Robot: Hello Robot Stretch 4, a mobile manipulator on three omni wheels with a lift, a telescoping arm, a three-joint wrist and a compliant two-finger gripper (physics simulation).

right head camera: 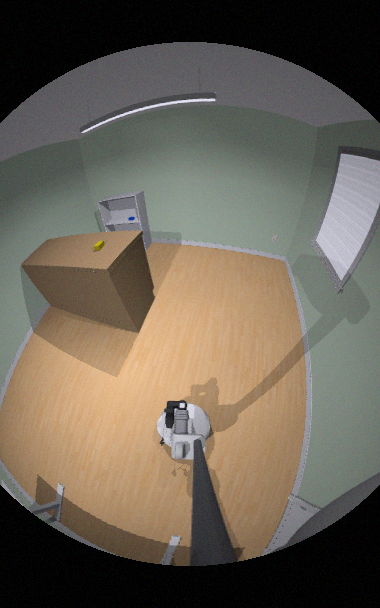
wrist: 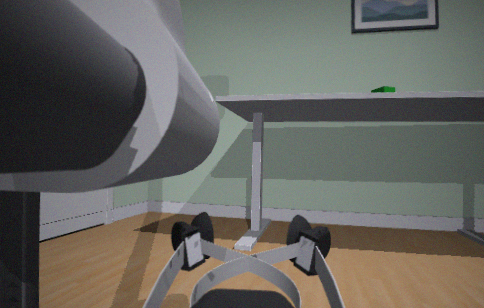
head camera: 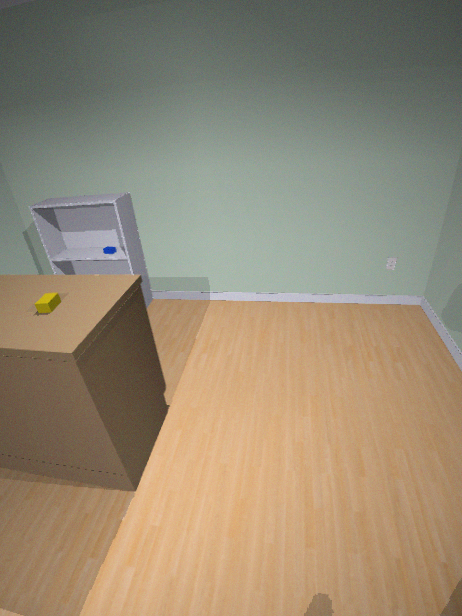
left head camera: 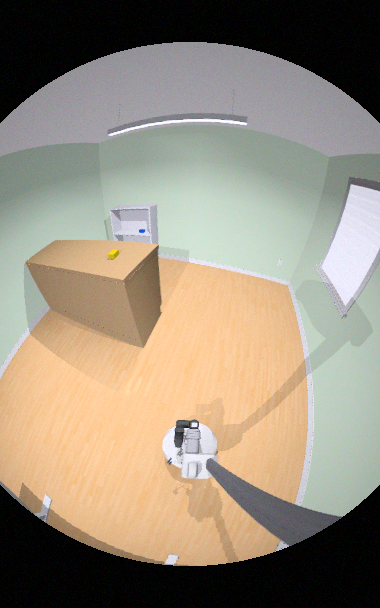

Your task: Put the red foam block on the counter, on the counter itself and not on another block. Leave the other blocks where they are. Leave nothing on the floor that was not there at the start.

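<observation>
The counter is a brown block-shaped unit at the left in the head views. A yellow block lies on its top. A blue block lies on a shelf behind it. A green block lies on a white table in the wrist view. The red foam block does not show in any view. My gripper is open, its two fingertips apart with no object between them, well away from the counter.
A white shelf unit stands against the wall behind the counter. The white table has a metal leg reaching the floor. A window is in the right wall.
</observation>
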